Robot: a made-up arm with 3 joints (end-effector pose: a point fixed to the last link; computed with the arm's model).
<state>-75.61 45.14 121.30</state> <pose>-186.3 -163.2 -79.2 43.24 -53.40 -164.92</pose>
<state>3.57 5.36 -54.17</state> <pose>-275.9 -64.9 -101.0 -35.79 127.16 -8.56</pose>
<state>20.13 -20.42 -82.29</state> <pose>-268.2 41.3 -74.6 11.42 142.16 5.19</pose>
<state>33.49 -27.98 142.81</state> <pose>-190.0 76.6 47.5 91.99 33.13 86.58</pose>
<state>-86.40 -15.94 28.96</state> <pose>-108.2 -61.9 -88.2 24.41 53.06 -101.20</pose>
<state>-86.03 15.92 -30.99</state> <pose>-41.9 -128.9 -88.9 -22.54 34.44 -52.37</pose>
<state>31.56 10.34 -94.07</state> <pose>-326.0 -27.4 -20.5 -5.71 149.09 45.52</pose>
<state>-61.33 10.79 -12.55</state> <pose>-115.1 -128.3 -117.1 -25.36 57.20 -67.54</pose>
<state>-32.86 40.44 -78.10</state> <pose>-176.9 -150.0 -150.0 -63.32 84.47 16.08</pose>
